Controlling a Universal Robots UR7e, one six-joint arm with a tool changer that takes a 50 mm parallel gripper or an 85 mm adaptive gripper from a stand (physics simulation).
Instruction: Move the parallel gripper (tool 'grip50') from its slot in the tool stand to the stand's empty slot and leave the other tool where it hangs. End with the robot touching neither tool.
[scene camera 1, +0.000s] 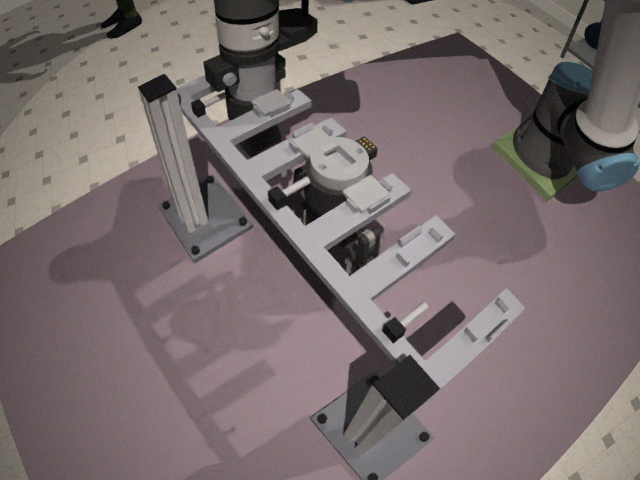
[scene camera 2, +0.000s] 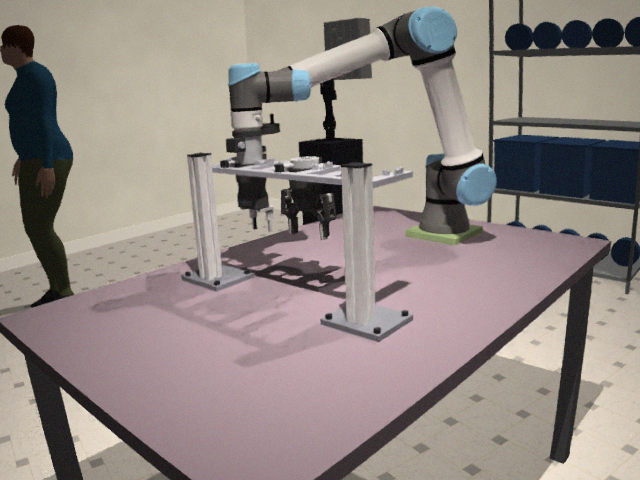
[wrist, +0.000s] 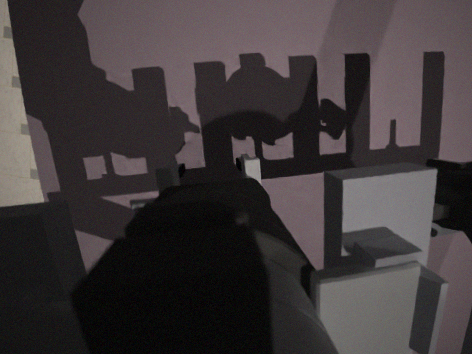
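Pixels of known places: arm's base at its link origin: (scene camera 1: 543, 151) (scene camera 2: 444, 227).
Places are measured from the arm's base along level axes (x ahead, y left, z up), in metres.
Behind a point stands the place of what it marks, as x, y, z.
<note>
The parallel gripper (scene camera 2: 262, 223) (wrist: 210, 170) hangs in the far-end slot of the tool stand (scene camera 1: 310, 240) {0.644, 0.067, 0.262} (scene camera 2: 320, 178) {0.652, 0.136, 0.259}. Its side plate (scene camera 1: 272, 102) {0.580, -0.126, 0.269} (wrist: 367, 305) {0.570, -0.132, 0.269} rests on the stand's arm. The robot's wrist (scene camera 1: 247, 33) {0.599, -0.143, 0.375} (scene camera 2: 247, 119) {0.605, -0.146, 0.369} is down on top of it with no visible gap. Its fingers are apart with nothing between them; they are hidden in scene camera 1. The other tool (scene camera 1: 338, 164) {0.569, 0.003, 0.268} (scene camera 2: 305, 191) {0.579, 0.012, 0.208} (wrist: 452, 192) {0.560, -0.030, 0.200} hangs in the middle slot. The slot at the near end is empty, between two bare arms (scene camera 1: 382, 281) {0.610, 0.141, 0.262} (scene camera 1: 449, 359) {0.604, 0.242, 0.262}.
Two posts (scene camera 1: 178, 165) {0.702, -0.204, 0.149} (scene camera 1: 405, 384) {0.663, 0.240, 0.296} (scene camera 2: 205, 222) {0.715, -0.195, 0.136} (scene camera 2: 358, 248) {0.682, 0.258, 0.145} hold up the stand. Black blocks with white pins (scene camera 1: 277, 197) {0.651, 0.015, 0.278} (scene camera 1: 393, 329) {0.637, 0.191, 0.278} sit along its rail. The robot's base (scene camera 1: 542, 139) {0.058, 0.007, 0.073} (scene camera 2: 445, 211) {0.049, 0.036, 0.065} stands on a green plate (scene camera 2: 434, 235) {0.087, 0.023, -0.001}. A person (scene camera 2: 38, 113) stands beyond the table.
</note>
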